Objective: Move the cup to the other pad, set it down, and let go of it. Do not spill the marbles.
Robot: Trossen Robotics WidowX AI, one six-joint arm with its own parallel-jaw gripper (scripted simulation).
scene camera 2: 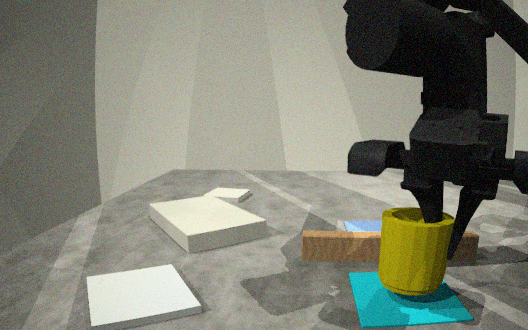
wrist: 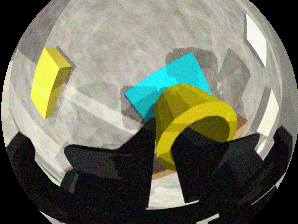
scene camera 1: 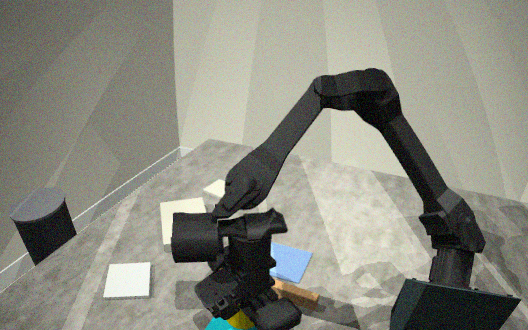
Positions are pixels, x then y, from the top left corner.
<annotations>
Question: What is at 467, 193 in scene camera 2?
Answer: My gripper.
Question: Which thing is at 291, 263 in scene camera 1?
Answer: A light blue pad.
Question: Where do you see a cyan pad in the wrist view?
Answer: At 143, 96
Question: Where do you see a yellow cup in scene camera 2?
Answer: At 413, 255
</annotations>
